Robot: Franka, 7 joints.
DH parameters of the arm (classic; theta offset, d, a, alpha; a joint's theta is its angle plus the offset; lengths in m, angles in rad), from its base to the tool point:
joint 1: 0 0.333 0 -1.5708
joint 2: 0 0 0 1.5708
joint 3: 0 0.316 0.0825 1.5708
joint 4: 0 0 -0.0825 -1.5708
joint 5: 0 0.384 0 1.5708
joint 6: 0 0 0.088 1.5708
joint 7: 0 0.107 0 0
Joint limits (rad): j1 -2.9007..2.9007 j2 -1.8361..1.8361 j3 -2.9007..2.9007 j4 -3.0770..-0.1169 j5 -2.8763..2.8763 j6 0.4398..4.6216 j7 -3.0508..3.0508
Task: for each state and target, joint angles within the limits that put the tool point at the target. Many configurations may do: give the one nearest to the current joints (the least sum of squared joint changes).
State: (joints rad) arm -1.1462 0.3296 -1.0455 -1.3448 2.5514 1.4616 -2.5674
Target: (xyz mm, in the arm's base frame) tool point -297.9 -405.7 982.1
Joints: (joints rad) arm -1.3731 0.2176 -1.1998 -1.0323 2.6567 1.7170 -2.5674
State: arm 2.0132 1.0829 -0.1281 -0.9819 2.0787 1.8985 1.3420
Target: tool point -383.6 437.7 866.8
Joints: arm 2.1089 0.3578 -0.0231 -0.8859 1.9730 1.3615 1.3420
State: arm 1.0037 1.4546 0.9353 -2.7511 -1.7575 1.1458 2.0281
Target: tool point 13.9 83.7 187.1
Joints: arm 0.9302 0.9680 0.9832 -3.0770 -1.0587 0.5478 2.0281
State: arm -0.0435 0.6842 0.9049 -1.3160 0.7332 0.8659 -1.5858
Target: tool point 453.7 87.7 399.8
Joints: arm -0.4883 0.4669 0.6239 -1.7677 0.5302 0.5249 -1.5858
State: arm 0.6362 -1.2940 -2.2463 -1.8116 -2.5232 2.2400 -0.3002
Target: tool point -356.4 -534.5 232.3
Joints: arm 0.1932 -0.7490 -2.2637 -1.9246 -2.5114 2.2521 -0.3002
